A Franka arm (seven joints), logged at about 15 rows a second.
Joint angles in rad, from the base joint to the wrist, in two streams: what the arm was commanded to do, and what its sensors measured. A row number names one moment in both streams.
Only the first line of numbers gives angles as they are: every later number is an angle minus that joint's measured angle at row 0.
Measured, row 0: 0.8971, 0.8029, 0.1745, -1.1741, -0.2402, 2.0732, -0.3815
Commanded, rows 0 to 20: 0.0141, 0.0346, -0.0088, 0.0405, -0.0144, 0.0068, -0.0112; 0.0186, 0.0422, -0.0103, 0.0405, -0.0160, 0.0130, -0.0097; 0.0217, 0.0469, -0.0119, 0.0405, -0.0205, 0.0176, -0.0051; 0.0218, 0.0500, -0.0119, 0.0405, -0.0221, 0.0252, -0.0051; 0.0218, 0.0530, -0.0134, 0.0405, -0.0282, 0.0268, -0.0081; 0.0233, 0.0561, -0.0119, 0.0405, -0.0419, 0.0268, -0.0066; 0.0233, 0.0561, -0.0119, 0.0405, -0.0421, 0.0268, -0.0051; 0.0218, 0.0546, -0.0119, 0.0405, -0.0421, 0.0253, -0.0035; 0.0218, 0.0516, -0.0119, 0.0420, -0.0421, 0.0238, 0.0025; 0.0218, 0.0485, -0.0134, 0.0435, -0.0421, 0.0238, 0.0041; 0.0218, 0.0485, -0.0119, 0.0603, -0.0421, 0.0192, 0.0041; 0.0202, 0.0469, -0.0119, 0.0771, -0.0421, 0.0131, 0.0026; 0.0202, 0.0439, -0.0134, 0.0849, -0.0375, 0.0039, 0.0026; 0.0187, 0.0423, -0.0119, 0.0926, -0.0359, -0.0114, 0.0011; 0.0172, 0.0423, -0.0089, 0.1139, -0.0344, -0.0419, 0.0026; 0.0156, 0.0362, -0.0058, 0.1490, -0.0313, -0.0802, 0.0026; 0.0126, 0.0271, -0.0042, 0.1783, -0.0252, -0.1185, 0.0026; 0.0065, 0.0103, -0.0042, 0.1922, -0.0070, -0.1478, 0.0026; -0.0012, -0.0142, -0.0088, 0.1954, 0.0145, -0.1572, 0.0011; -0.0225, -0.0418, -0.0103, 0.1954, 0.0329, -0.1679, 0.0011; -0.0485, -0.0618, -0.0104, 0.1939, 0.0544, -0.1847, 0.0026
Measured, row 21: -0.0050, -0.0067, -0.0126, 0.1941, 0.0094, -0.1377, 0.0025
